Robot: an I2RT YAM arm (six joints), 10 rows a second.
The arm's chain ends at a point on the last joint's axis. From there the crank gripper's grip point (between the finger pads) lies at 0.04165 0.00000 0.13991 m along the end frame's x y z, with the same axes.
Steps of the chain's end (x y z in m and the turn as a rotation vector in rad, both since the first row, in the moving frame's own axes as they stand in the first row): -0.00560 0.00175 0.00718 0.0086 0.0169 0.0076; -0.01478 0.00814 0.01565 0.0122 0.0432 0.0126; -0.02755 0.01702 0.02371 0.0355 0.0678 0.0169; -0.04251 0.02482 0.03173 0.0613 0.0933 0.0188; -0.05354 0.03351 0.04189 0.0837 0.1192 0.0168; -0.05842 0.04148 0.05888 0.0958 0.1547 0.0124; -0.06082 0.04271 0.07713 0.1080 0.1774 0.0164; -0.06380 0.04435 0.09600 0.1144 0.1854 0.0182; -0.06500 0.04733 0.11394 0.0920 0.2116 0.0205; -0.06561 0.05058 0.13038 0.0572 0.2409 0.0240; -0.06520 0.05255 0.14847 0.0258 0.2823 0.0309; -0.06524 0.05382 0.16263 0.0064 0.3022 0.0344
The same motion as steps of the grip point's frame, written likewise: -0.00324 0.00088 0.00645 0.0086 0.0169 0.0076; -0.00877 0.00701 0.01371 0.0122 0.0432 0.0126; -0.01813 0.01289 0.02049 0.0355 0.0678 0.0169; -0.02959 0.01728 0.02701 0.0613 0.0933 0.0188; -0.03713 0.02289 0.03549 0.0837 0.1192 0.0168; -0.03731 0.02911 0.05019 0.0958 0.1547 0.0124; -0.03671 0.02899 0.06682 0.1080 0.1774 0.0164; -0.03864 0.02990 0.08508 0.1144 0.1854 0.0182; -0.03646 0.03612 0.10154 0.0920 0.2116 0.0205; -0.03337 0.04434 0.11621 0.0572 0.2409 0.0240; -0.02785 0.05102 0.13130 0.0258 0.2823 0.0309; -0.02550 0.05511 0.14390 0.0064 0.3022 0.0344
